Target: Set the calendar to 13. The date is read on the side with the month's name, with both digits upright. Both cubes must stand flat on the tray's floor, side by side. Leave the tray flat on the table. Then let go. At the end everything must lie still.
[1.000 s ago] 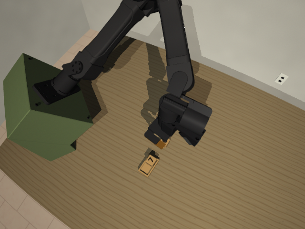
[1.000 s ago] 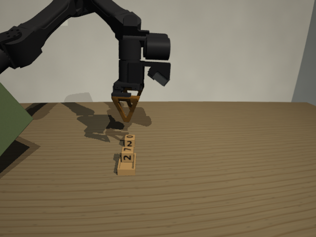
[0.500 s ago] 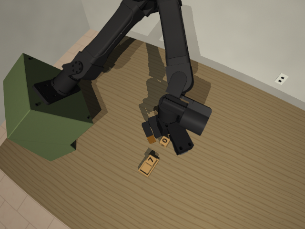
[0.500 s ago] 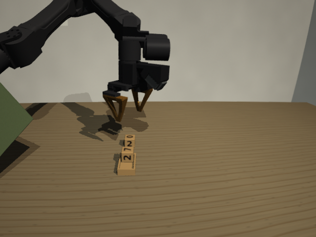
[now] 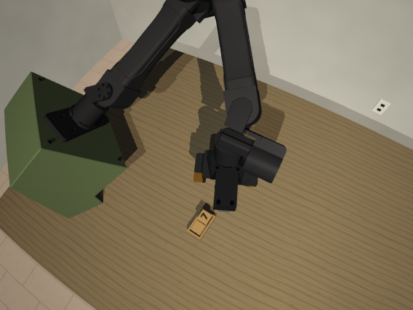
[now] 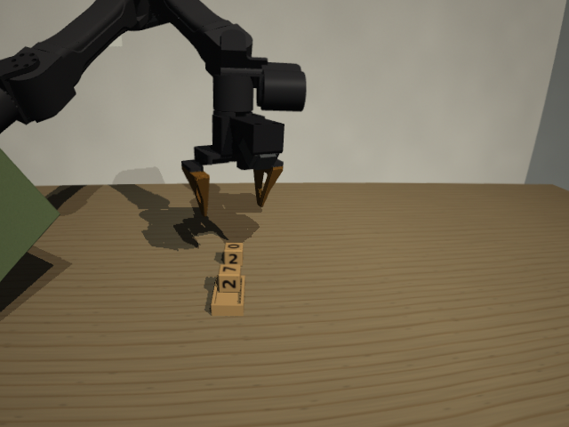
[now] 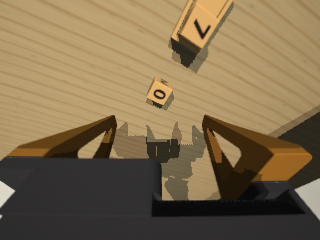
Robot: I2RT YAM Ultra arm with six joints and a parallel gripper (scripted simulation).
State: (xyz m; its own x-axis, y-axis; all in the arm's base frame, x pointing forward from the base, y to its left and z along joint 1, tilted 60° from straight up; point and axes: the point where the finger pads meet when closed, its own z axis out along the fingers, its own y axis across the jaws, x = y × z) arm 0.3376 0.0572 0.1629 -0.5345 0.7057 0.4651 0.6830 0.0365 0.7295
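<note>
Right now my hand is 90 mm above the wooden cube. From my hand the other things lie so: wooden tray 20 mm ahead, 110 mm to the right, 90 mm below.
</note>
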